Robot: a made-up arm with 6 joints.
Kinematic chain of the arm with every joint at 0, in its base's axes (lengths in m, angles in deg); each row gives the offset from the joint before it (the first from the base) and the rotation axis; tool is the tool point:
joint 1: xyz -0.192 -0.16 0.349 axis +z
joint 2: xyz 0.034 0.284 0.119 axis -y
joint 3: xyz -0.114 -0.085 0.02 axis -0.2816 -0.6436 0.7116
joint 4: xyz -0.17 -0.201 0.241 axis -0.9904 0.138 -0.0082
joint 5: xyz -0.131 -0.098 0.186 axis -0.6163 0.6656 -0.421
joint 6: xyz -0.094 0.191 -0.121 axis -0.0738 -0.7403 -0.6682
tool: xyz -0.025 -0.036 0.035
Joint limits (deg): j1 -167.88..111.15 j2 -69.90..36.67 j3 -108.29..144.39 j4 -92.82..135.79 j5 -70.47..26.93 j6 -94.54..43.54
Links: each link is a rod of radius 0.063 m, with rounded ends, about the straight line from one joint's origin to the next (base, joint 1, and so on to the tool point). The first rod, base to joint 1, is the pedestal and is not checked.
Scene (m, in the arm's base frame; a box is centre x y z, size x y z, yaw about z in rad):
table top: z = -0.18
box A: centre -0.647 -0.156 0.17 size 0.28 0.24 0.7 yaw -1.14
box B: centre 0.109 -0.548 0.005 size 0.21 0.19 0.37 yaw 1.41
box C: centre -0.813 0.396 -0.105 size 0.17 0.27 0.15 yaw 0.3
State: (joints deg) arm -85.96 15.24 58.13 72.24 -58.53 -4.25
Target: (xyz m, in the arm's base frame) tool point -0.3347 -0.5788 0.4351
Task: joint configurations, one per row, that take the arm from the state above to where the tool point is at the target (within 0.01 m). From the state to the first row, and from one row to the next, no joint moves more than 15 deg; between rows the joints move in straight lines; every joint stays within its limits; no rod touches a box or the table.
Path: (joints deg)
1: -73.79 8.07 58.50 60.17 -61.51 -7.51
2: -61.63 0.90 58.87 48.10 -64.50 -10.77
3: -49.46 -6.27 59.24 36.03 -67.48 -14.03
4: -37.29 -13.44 59.61 23.96 -70.47 -17.28
5: -23.53 -17.96 64.85 19.72 -68.36 -16.76
6: -9.76 -22.48 70.08 15.49 -66.26 -16.24
7: 4.00 -27.00 75.32 11.26 -64.15 -15.71
8: 17.76 -31.51 80.56 7.02 -62.05 -15.19
9: 31.53 -36.03 85.79 2.79 -59.94 -14.67
10: 32.08 -23.72 86.41 11.31 -61.76 -10.15
11: 32.64 -11.41 87.02 19.83 -63.57 -5.64
12: 33.20 0.90 87.63 28.35 -65.38 -1.12
13: 33.76 13.21 88.25 36.86 -67.20 3.39

